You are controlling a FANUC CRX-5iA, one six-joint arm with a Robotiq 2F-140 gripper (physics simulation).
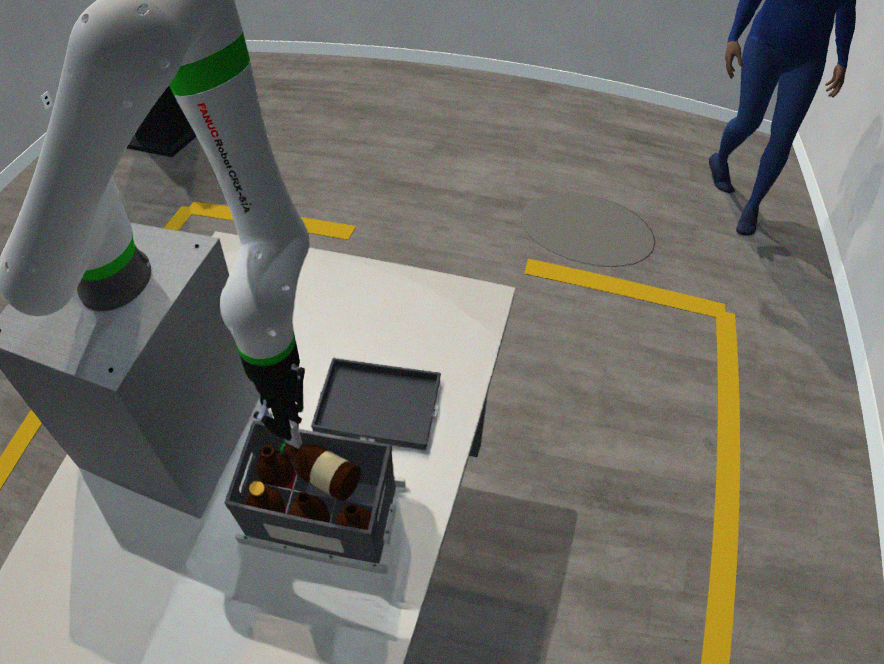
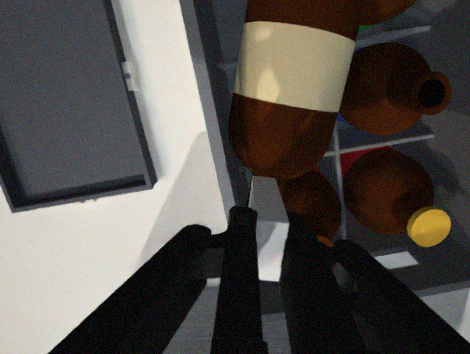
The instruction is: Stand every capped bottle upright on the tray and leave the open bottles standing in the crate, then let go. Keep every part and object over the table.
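Frame: origin at the arm's base, x right, y ahead, z up, level; millimetres.
Seen in the pictures: gripper, between the fingertips: (image 1: 293, 442) (image 2: 260, 198); arm's base, origin of its link: (image 1: 115, 280).
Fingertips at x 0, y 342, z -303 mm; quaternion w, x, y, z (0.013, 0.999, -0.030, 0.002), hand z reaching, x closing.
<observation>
Offsets run from my fingertips to a thing's top centre. "spot": to the spot under its first point. Level surfaces: height alone.
A dark grey crate @(dx +57, dy +63, dz +17 mm) (image 1: 308, 536) (image 2: 212, 105) stands on the white table @(dz -158 mm) (image 1: 387, 310), and an empty grey tray @(spot: dx -239, dy +44, dz -153 mm) (image 1: 374, 402) (image 2: 93, 105) lies just behind it. A brown bottle with a cream label @(dx +13, dy +51, dz +10 mm) (image 1: 328, 469) (image 2: 286, 133) lies tilted across the top of the crate, its neck pointing at my gripper. My gripper (image 1: 287, 431) (image 2: 260, 198) is at the crate's back left rim, right at that neck, and it is shut with nothing between the fingers. A bottle with a yellow cap @(dx +119, dy -14, dz +5 mm) (image 1: 256, 488) stands in a front cell. Open brown bottles @(dx +41, dy -36, dz +5 mm) (image 1: 271, 461) @(dx +98, dy +75, dz +5 mm) (image 1: 310, 506) @(dx +81, dy +163, dz +5 mm) (image 1: 354, 515) stand in other cells.
The grey robot pedestal (image 1: 163, 369) rises just left of the crate. The table's right edge runs close past the tray and crate. A person in blue (image 1: 752, 99) walks on the floor far to the right, beyond the yellow floor line (image 1: 725, 395).
</observation>
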